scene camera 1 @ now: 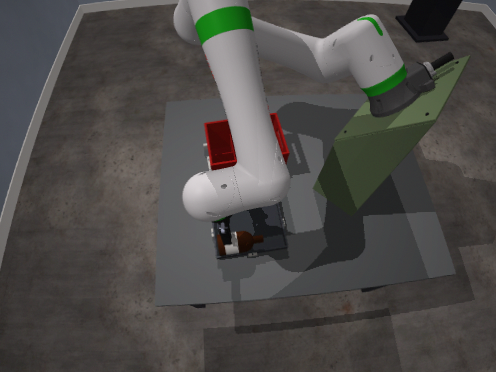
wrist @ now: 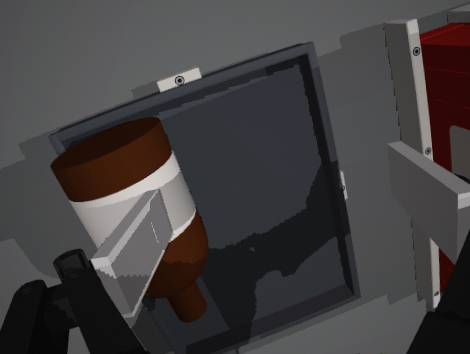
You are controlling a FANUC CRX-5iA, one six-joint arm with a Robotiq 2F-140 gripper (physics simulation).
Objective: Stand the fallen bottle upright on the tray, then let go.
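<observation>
You'd see the gripper [wrist: 274,192] here, plus a brown bottle [wrist: 103,177], and there's a pale rail [wrist: 402,36] too.
</observation>
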